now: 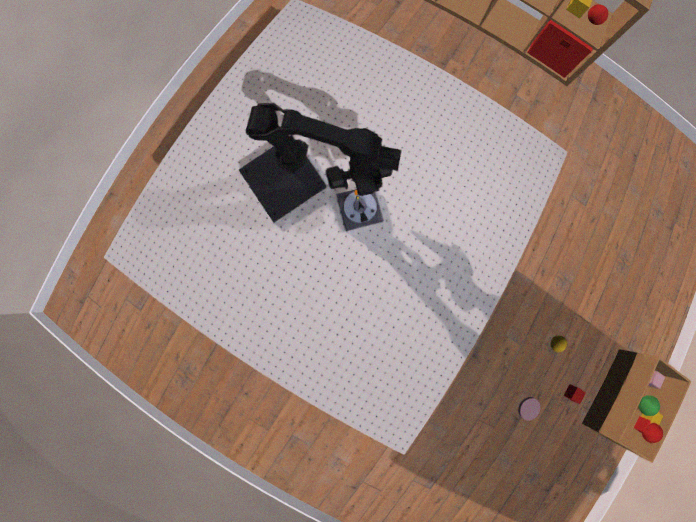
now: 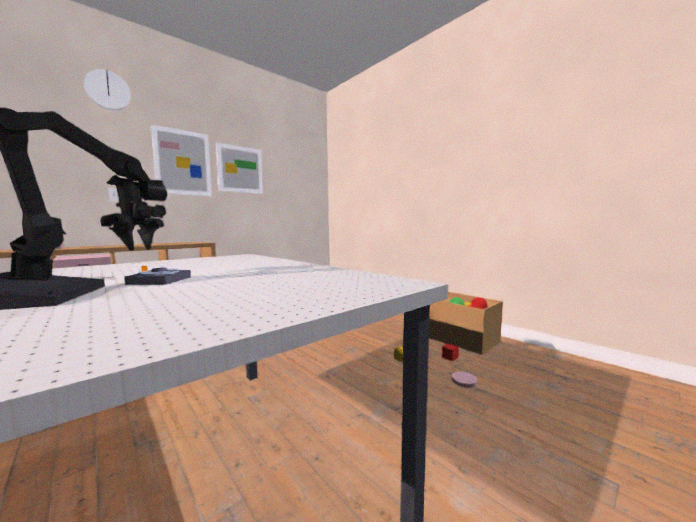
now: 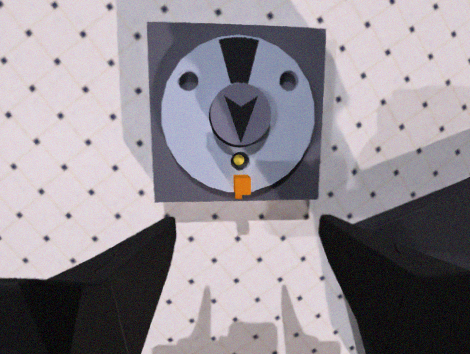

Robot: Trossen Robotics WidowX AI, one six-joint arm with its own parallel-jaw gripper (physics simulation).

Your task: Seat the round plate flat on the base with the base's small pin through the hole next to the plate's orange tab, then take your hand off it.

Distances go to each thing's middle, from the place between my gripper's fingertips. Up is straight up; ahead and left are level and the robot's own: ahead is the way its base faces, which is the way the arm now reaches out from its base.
My hand is 40 mm short of the round hub (image 3: 240,113), 40 mm to the left of it and 70 mm above it. From my hand the other things lie so: dark square base (image 3: 168,42): 40 mm ahead, 40 mm to the right, 80 mm below.
